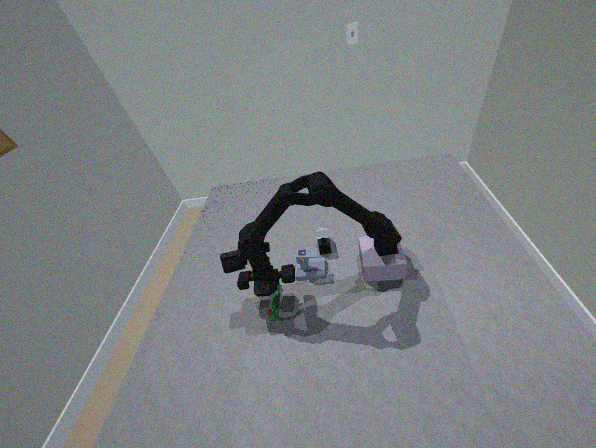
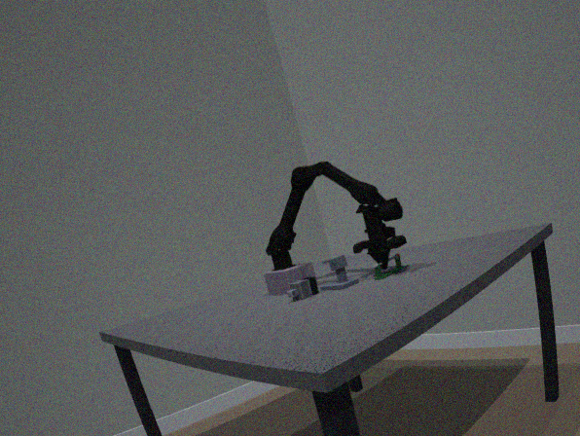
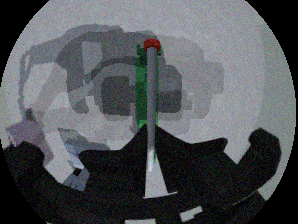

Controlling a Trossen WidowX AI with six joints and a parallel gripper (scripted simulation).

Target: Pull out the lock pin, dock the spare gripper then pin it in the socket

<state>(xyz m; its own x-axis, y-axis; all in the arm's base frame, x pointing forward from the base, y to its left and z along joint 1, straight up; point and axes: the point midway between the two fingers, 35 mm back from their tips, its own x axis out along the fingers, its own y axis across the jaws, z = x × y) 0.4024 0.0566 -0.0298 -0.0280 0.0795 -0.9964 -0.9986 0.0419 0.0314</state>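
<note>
Right now the green cradle is 20 mm to the left of my gripper tip. From my gripper tip the other things lie so: socket (130 mm behind, 80 mm to the right, 30 mm above); then spare gripper (200 mm behind, 200 mm to the right, 10 mm above).
</note>
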